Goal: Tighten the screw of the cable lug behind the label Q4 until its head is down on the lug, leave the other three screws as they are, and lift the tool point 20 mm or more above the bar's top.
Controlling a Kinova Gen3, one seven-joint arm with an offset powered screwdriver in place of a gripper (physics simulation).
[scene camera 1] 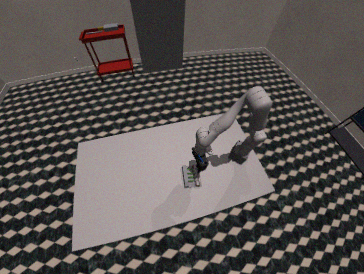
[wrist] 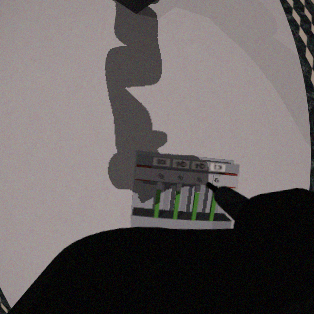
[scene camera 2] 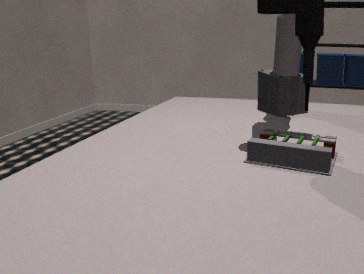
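Seen in the pictures: end effector, tool point: [scene camera 1: 197,174] [wrist: 207,183] [scene camera 2: 306,111]; arm's base, origin of the base link: [scene camera 1: 243,150] [scene camera 2: 285,73].
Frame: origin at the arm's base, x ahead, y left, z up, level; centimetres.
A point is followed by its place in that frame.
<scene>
The screwdriver [scene camera 1: 200,161] [scene camera 2: 306,110] @[x 43.4, y 9.5, z -3.4 cm] [wrist: 208,184] @[x 42.9, y 9.3, z -2.2 cm] stands in place of a gripper, with no fingers to open or shut. In scene camera 2 its tip hangs in the air above the terminal block [scene camera 2: 290,156] @[x 53.3, y 7.3, z -11.1 cm], with a gap below it. In the wrist view the tip overlaps the bar [wrist: 187,175] @[x 42.8, y 7.6, z -9.6 cm], just right of the Q4 screw [wrist: 199,179] @[x 43.4, y 9.5, z -8.9 cm] and left of the screw [wrist: 216,180] @[x 43.7, y 12.6, z -9.1 cm] by the end label. The Q4 label [wrist: 200,166] @[x 41.3, y 9.9, z -9.6 cm] is upside down, third from the left, in shadow. Green wires [wrist: 195,206] @[x 48.0, y 8.9, z -8.9 cm] lead to the lugs. Screw height is too small to tell.
The block stands on a white table top [scene camera 1: 120,185] @[x 105.3, y 2.1, z -13.8 cm] [scene camera 2: 150,200] @[x 74.9, y -13.9, z -13.8 cm]. The arm's base [scene camera 1: 239,152] @[x 4.5, y 1.4, z 0.8 cm] [scene camera 2: 280,92] @[x 8.7, y -0.7, z -5.5 cm] stands behind it. A red cart [scene camera 1: 116,66] and a grey pillar [scene camera 1: 160,35] stand by the far wall. Blue bins [scene camera 2: 330,69] sit on a rack behind the arm.
</scene>
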